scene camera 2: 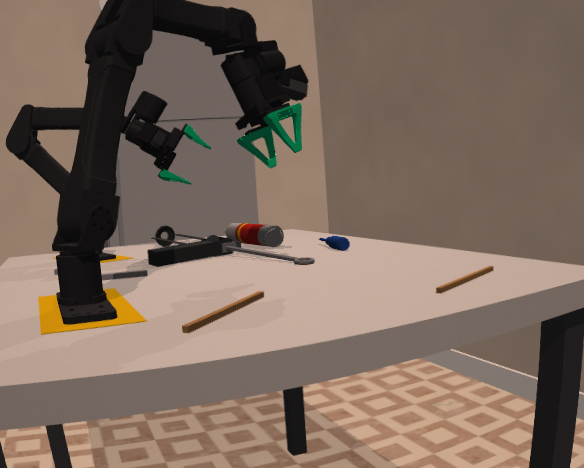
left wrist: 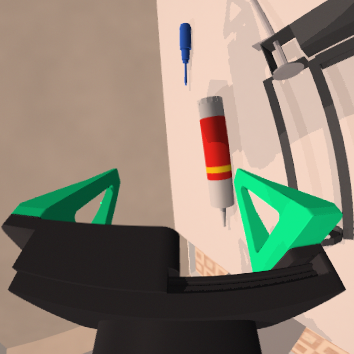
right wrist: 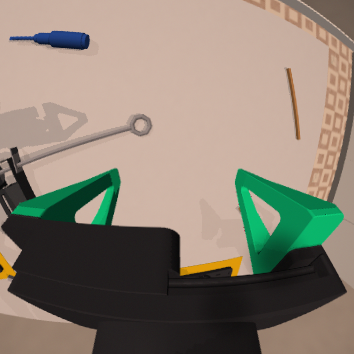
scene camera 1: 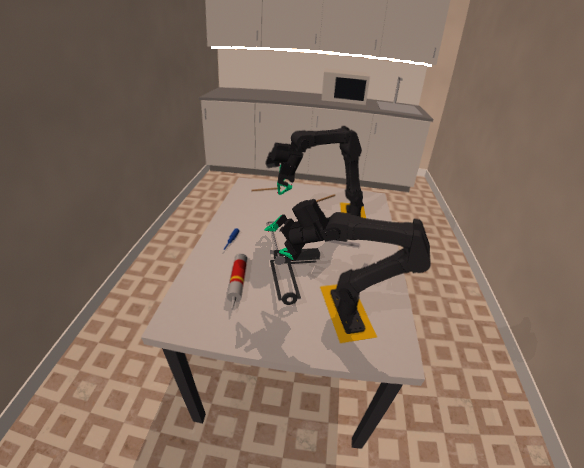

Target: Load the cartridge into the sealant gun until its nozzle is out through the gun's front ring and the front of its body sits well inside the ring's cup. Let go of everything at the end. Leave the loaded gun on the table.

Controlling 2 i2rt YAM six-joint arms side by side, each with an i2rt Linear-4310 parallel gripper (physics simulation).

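Frame: origin at the left arm's base, x ahead, y left, z up, level; millimetres.
Where they show: left gripper, between the fingertips: (scene camera 2: 200,166) (left wrist: 176,174) (scene camera 1: 272,240); right gripper, between the fingertips: (scene camera 2: 285,159) (right wrist: 177,174) (scene camera 1: 280,187); left arm's base, origin of its link: (scene camera 1: 346,310); right arm's base, origin of its link: (scene camera 2: 83,307).
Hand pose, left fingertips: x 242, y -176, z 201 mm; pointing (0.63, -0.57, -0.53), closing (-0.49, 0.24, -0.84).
Note:
Each offset is from my left fingertips to the top centre of the thing. "spot": to the spot under its first point.
The red and grey cartridge @(dy +2, dx +131, dz -151 mm) (scene camera 1: 237,275) (scene camera 2: 254,234) (left wrist: 215,145) lies on its side on the table, apart from the gun, nozzle toward the near edge in scene camera 1. The black sealant gun @(spot: dy -112, dx -180, dz -172 mm) (scene camera 1: 311,254) (scene camera 2: 187,251) (left wrist: 327,30) lies with its two rails empty. Its front ring @(spot: dy +126, dx -23, dz -167 mm) (scene camera 1: 283,300) (scene camera 2: 158,236) is empty; its grey rod @(spot: dy -304, dx -51, dz -191 mm) (scene camera 2: 270,255) (right wrist: 95,136) sticks out behind. My left gripper (scene camera 1: 273,240) (scene camera 2: 200,166) (left wrist: 176,174) is open and empty, tilted, above the table near the gun and cartridge. My right gripper (scene camera 1: 281,186) (scene camera 2: 285,158) (right wrist: 177,174) is open and empty, high above the far half.
A blue screwdriver @(dy -276, dx +145, dz -174 mm) (scene camera 1: 233,234) (scene camera 2: 338,243) (left wrist: 185,36) (right wrist: 70,40) lies beyond the cartridge's rear end. Two brown sticks, one @(dy -605, dx -367, dz -194 mm) (scene camera 2: 223,312) near the right arm's base and another @(dy -751, dx -71, dz -194 mm) (scene camera 2: 465,279) (right wrist: 294,102) farther off, lie on the table. A grey bar @(dy -205, dx -353, dz -191 mm) (scene camera 2: 130,274) lies between the arm bases.

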